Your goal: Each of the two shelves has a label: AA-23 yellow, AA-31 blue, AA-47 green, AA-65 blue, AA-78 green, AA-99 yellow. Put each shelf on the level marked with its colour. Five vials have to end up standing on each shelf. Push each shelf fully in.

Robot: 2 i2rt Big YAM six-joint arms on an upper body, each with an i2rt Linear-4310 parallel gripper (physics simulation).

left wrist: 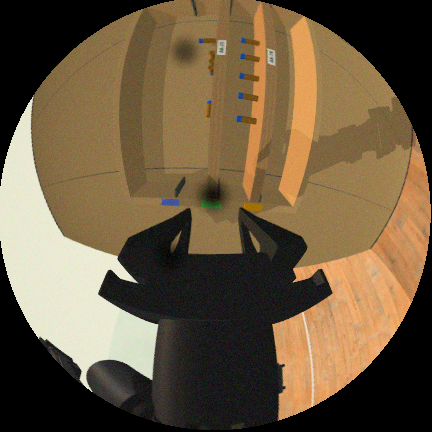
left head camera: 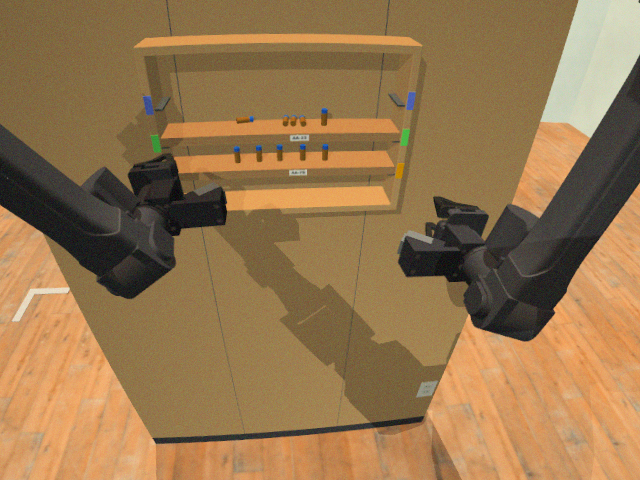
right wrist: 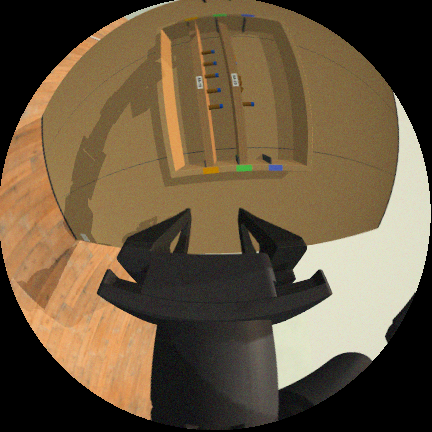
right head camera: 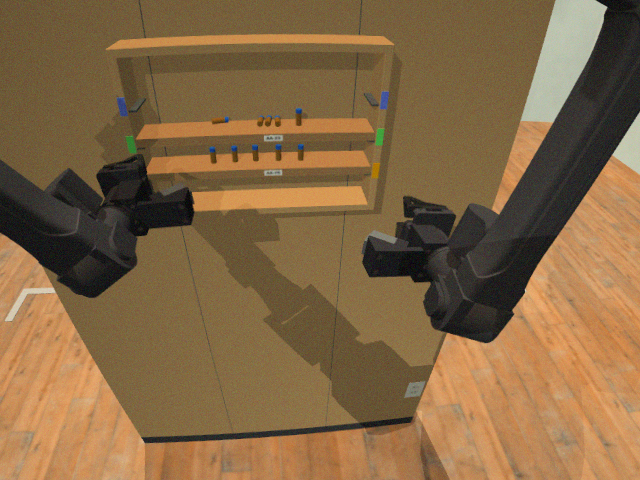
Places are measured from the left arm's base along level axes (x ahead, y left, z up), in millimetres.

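Pixels of known places: left gripper, fingertip midpoint: [left wrist: 214, 212] [left head camera: 170, 167] [right head camera: 142, 168]; right gripper, fingertip midpoint: [left head camera: 432, 210] [right wrist: 214, 213] [right head camera: 403, 210].
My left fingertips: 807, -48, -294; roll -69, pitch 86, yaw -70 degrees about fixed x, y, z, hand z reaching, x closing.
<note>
For each thing: its middle in the pictures, then the offset to it from my left fingertips, as dx, dy, dz. "spot": a spot on its surface instead.
- Shelf AA-23, surface spot: [left wrist: 215, 140] spot: +93, -62, +4
- Shelf AA-78, surface spot: [left head camera: 206, 162] [right head camera: 182, 163] spot: +133, -38, -61
- wooden frame, surface spot: [left head camera: 279, 39] [right head camera: 250, 40] spot: +112, -194, +183
Shelf AA-23 [left head camera: 206, 128] [right head camera: 180, 129] [left wrist: 215, 140] sits at the green level. On it one vial [left head camera: 241, 119] [right head camera: 219, 120] lies at the left, three vials [left head camera: 293, 120] [right head camera: 268, 121] lie side by side near the middle, and one vial [left head camera: 324, 117] [right head camera: 298, 117] [right wrist: 247, 104] stands. Shelf AA-78 [left head camera: 206, 162] [right head camera: 180, 163] sits at the yellow level with several standing vials [left head camera: 279, 153] [right head camera: 255, 153]. My left gripper [left head camera: 193, 178] [left wrist: 214, 212] is open and empty before the frame's left side. My right gripper [left head camera: 419, 224] [right wrist: 214, 213] is open and empty, right of and below the frame.
The wooden frame [left head camera: 279, 39] [right head camera: 253, 39] is set in a brown wall. Blue markers [left head camera: 410, 100] [right head camera: 384, 100] flank its upper level, with dark brackets [left head camera: 396, 100] inside and no shelf on them. Green [left head camera: 404, 137] and yellow [left head camera: 399, 170] markers are below. The left gripper hides the left yellow marker in the head views.
</note>
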